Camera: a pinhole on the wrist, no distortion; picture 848 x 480 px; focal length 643.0 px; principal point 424.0 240.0 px. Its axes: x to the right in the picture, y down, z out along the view. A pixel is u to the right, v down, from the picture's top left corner.
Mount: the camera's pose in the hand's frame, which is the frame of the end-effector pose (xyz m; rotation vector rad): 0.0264 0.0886 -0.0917 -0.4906 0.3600 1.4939
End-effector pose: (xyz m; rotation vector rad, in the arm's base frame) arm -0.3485 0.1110 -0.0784 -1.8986 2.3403 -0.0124
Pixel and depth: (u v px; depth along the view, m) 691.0 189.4 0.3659
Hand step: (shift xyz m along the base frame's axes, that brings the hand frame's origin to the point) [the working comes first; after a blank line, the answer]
In the camera's frame: 0.1519 -0.0288 0.3659

-0.3901 0.0596 -0.1817
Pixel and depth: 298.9 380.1 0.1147
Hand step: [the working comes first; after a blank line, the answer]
In the camera's frame: -0.0223 0.0250 0.1147

-0.1228 0.0358 -0.0257
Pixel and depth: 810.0 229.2 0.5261
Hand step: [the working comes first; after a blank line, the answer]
In the camera's frame: 0.3158 -0.0088 0.5261

-0.5980 0.1318 -0.2486
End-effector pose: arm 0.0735 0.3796 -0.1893 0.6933 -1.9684 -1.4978
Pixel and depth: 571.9 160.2 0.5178
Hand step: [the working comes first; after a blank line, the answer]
In the camera's frame: 0.1191 -0.0643 0.5178

-0.2791 0.2666 0.3888
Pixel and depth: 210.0 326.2 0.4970
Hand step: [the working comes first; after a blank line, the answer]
In the camera's frame: -0.1654 0.0666 0.4970

-0.2438 0.3859 0.1007
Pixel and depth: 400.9 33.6 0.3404
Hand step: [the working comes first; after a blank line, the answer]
In the camera's frame: -0.0122 -0.1093 0.3404

-0.2455 0.1288 0.2138
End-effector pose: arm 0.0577 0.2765 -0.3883 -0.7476 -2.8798 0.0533
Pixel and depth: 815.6 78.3 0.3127
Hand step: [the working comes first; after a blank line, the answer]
In the camera's frame: 0.1904 -0.0786 0.3127

0.1041 0.4067 -0.0993
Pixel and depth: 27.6 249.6 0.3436
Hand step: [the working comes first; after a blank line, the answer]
In the camera's frame: -0.2118 0.0051 0.3436

0.0015 0.0704 -0.3142
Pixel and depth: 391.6 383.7 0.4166
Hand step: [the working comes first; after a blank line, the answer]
In the camera's frame: -0.0210 0.0931 0.4166

0.1768 0.2064 -0.2984
